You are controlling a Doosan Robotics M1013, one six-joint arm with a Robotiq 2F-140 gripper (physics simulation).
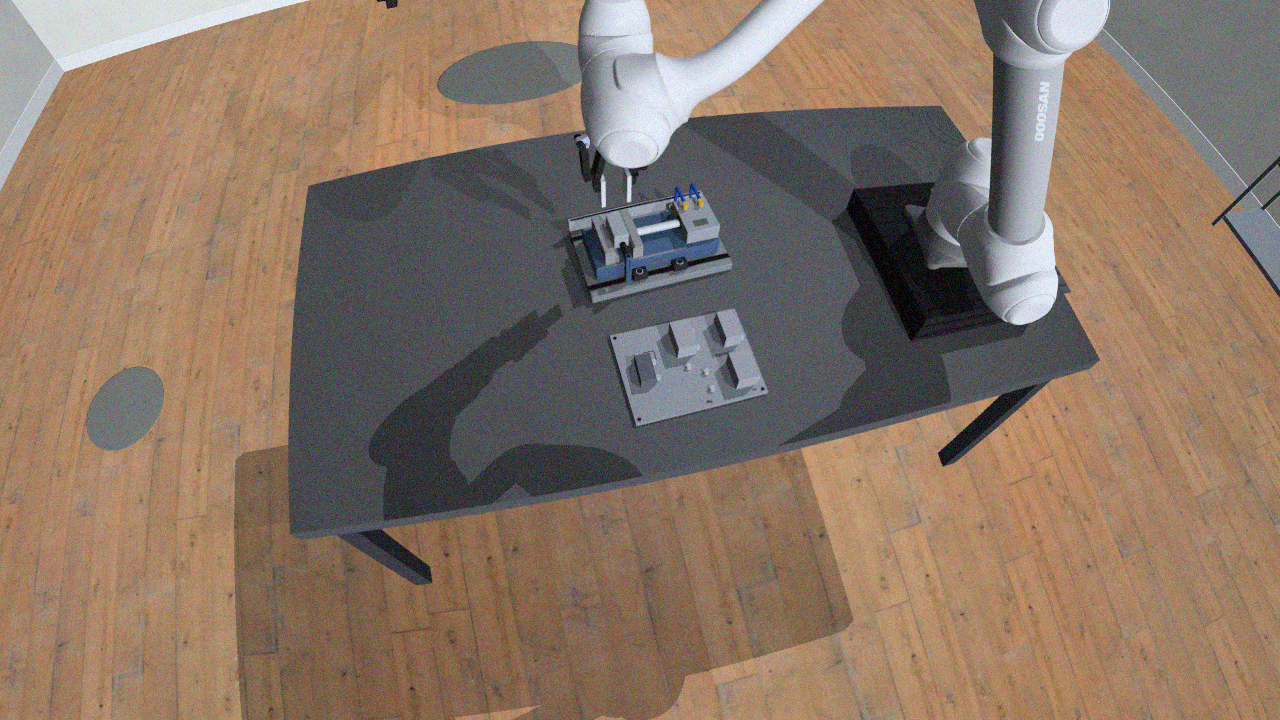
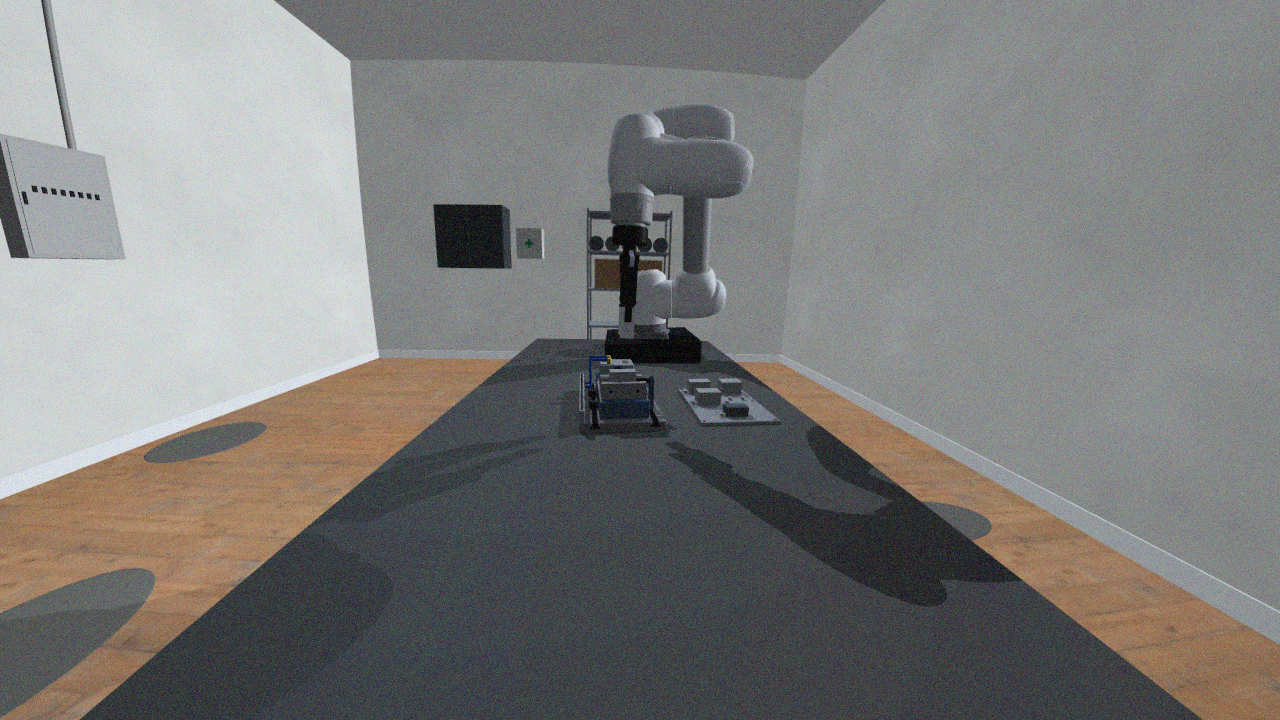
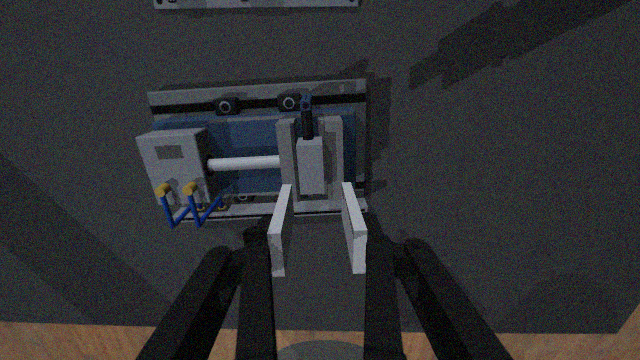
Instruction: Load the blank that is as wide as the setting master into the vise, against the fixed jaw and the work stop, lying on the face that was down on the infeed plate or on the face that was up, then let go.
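Seen in the pictures: gripper, fingertip midpoint: (image 1: 614,198) (image 2: 625,336) (image 3: 317,199); arm's base at its link origin: (image 1: 948,238) (image 2: 647,335).
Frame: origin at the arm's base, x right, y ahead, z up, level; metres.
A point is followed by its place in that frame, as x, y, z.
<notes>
The vise (image 1: 698,255) @[-0.010, 0.576, -0.053] (image 2: 623,409) @[-0.007, 0.799, -0.037] (image 3: 242,141) @[0.003, 0.650, -0.020] has a blue body and grey jaws. A grey blank (image 3: 310,165) @[-0.002, 0.741, 0.036] sits between the moving jaw (image 3: 286,150) and the fixed jaw (image 3: 336,160). Its near end is by the dark rod of the work stop (image 3: 307,122) @[-0.044, 0.729, 0.016]; contact there and at the fixed jaw is too unclear to tell. My gripper (image 1: 615,190) @[-0.002, 0.748, 0.117] (image 3: 317,199) @[-0.002, 0.748, 0.117] is open and empty, above and beside the vise's side away from the infeed plate (image 1: 666,405) @[-0.335, 0.670, -0.071] (image 2: 713,415) @[-0.213, 0.716, -0.071] (image 3: 260,4) @[-0.161, 0.645, -0.071]. Grey blocks (image 1: 682,340) @[-0.221, 0.633, -0.036] (image 1: 727,328) @[-0.199, 0.545, -0.036] (image 1: 741,369) @[-0.287, 0.531, -0.036] and a darker piece (image 1: 643,368) @[-0.270, 0.708, -0.047] stand on that plate.
Blue hoses with yellow fittings (image 1: 687,204) @[0.058, 0.598, 0.030] (image 3: 190,188) @[0.056, 0.606, 0.030] rise from the cylinder block (image 1: 700,223) @[0.018, 0.575, 0.017] (image 3: 172,150) @[0.018, 0.579, 0.017] of the vise. The black robot base (image 1: 895,268) @[-0.078, 0.161, -0.012] (image 2: 653,347) @[-0.035, 0.168, -0.019] stands on the dark table (image 1: 375,295) @[-0.049, 1.261, -0.080]. Small pegs stand among the blocks on the infeed plate.
</notes>
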